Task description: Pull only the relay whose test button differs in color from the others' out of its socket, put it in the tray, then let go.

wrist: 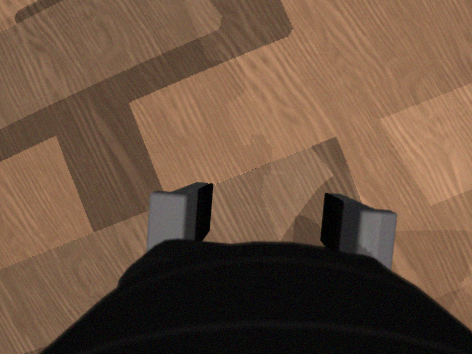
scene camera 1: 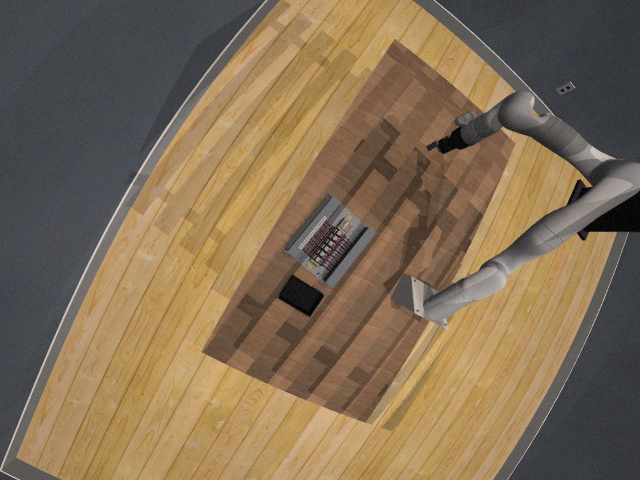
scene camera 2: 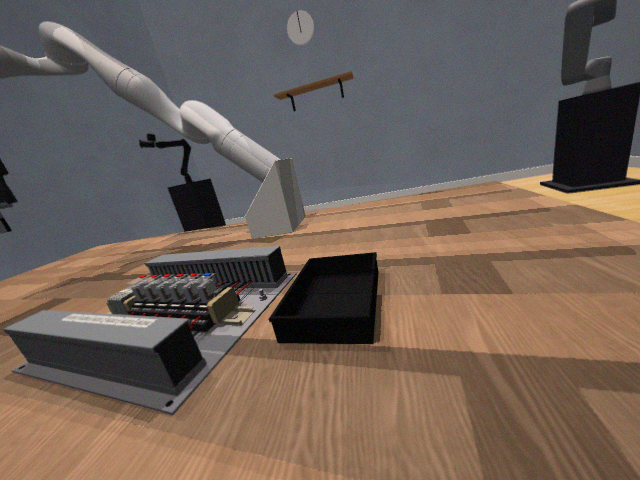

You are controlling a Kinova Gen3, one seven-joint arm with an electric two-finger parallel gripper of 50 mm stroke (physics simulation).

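Seen in the pictures: gripper, fingertip midpoint: point(wrist: 266, 212) point(scene camera 1: 432, 146) point(scene camera 2: 3, 232); arm's base, link origin: point(scene camera 1: 431, 310) point(scene camera 2: 276, 174).
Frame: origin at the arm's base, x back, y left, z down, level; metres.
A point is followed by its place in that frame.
Note:
The relay with a blue test button point(scene camera 1: 320, 261) @[x -0.490, y 0.103, z 0.101 m] point(scene camera 2: 207, 287) @[x -0.507, y 0.112, z 0.112 m] stands in its socket, at the end of the relay row nearest the tray. The other relays point(scene camera 1: 332, 243) @[x -0.493, y 0.015, z 0.102 m] point(scene camera 2: 165, 289) @[x -0.502, y 0.026, z 0.116 m] in the row have red buttons and stand in their sockets. The black tray point(scene camera 1: 294, 306) @[x -0.458, y 0.325, z 0.141 m] point(scene camera 2: 325, 330) @[x -0.540, y 0.283, z 0.152 m] sits beside the panel, and no object shows in it. My gripper point(scene camera 1: 430, 147) @[x -0.408, y -0.546, z -0.006 m] point(wrist: 266, 212) @[x -0.408, y -0.546, z -0.006 m] is open and empty, above the brown table top, far from the relays on the side of the panel away from the tray. In scene camera 2 parts of it show at the left edge.
The grey panel point(scene camera 1: 357, 219) @[x -0.451, y -0.145, z 0.167 m] point(scene camera 2: 214, 351) @[x -0.563, y 0.147, z 0.167 m] carries the relay row between two raised wire ducts point(scene camera 1: 355, 257) @[x -0.376, y 0.003, z 0.107 m] point(scene camera 2: 103, 335) @[x -0.610, y 0.064, z 0.107 m]. A cream end block point(scene camera 2: 223, 304) @[x -0.504, y 0.125, z 0.142 m] stands beside the blue-button relay. The arm's grey base bracket point(scene camera 1: 408, 294) @[x -0.100, y -0.001, z 0.053 m] point(scene camera 2: 273, 211) @[x -0.098, y 0.011, z 0.098 m] stands across the table from the tray.

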